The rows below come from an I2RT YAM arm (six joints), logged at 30 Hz.
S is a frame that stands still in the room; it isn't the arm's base.
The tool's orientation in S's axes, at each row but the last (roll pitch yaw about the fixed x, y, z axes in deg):
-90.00, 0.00, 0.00
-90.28, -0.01, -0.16
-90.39, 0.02, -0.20
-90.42, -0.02, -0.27
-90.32, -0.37, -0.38
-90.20, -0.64, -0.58
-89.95, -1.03, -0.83
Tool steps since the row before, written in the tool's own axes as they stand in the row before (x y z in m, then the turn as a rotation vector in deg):
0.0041, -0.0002, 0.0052, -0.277, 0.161, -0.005
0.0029, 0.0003, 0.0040, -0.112, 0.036, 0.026
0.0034, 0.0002, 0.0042, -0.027, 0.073, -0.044
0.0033, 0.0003, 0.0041, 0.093, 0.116, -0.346
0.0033, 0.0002, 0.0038, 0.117, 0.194, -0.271
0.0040, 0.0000, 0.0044, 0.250, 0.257, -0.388
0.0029, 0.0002, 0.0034, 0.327, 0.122, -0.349
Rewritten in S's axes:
0.0041, 0.0052, 0.0002, -0.277, -0.005, -0.161
0.0029, 0.0040, -0.0003, -0.112, 0.026, -0.036
0.0034, 0.0042, -0.0002, -0.027, -0.044, -0.073
0.0033, 0.0041, -0.0003, 0.091, -0.347, -0.113
0.0033, 0.0038, -0.0002, 0.116, -0.273, -0.192
0.0040, 0.0044, 0.0000, 0.249, -0.391, -0.253
0.0030, 0.0034, -0.0001, 0.324, -0.354, -0.116

